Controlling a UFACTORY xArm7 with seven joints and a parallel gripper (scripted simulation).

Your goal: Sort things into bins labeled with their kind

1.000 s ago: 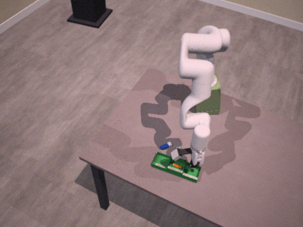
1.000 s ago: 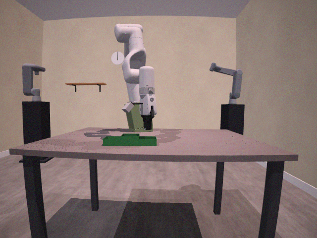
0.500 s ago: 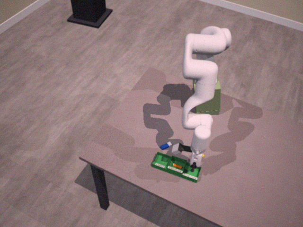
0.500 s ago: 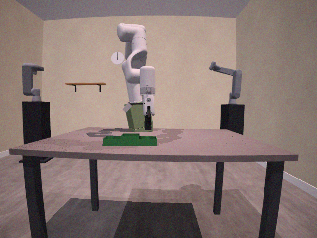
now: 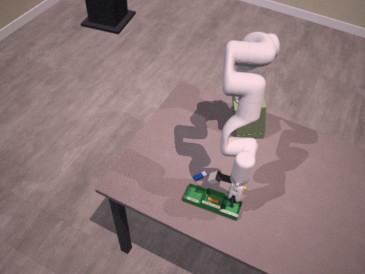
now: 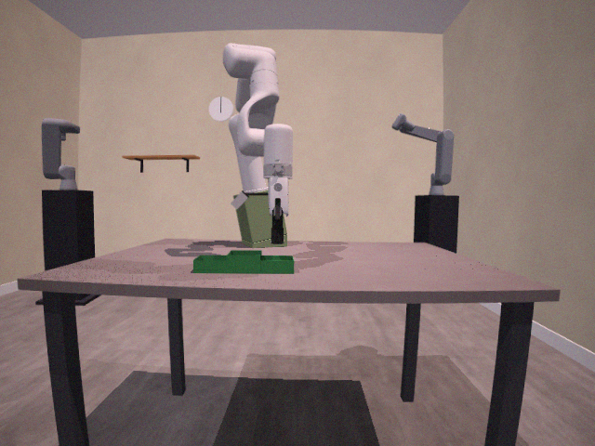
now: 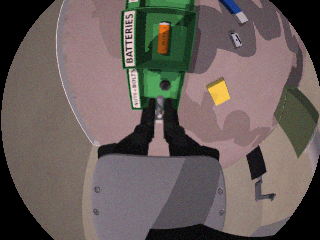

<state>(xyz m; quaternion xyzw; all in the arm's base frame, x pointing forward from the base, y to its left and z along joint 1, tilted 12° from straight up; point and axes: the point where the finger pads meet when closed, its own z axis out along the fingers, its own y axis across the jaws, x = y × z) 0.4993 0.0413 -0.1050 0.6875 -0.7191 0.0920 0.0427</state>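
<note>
My hand is 8 cm above the black round piece and 1 cm past it. From my hand the other things lie so: yellow piece (12 cm behind, 9 cm below, 1 cm to the left); grey metal piece (2 cm below, 1 cm to the left); orange thing (8 cm to the right, 8 cm below).
</note>
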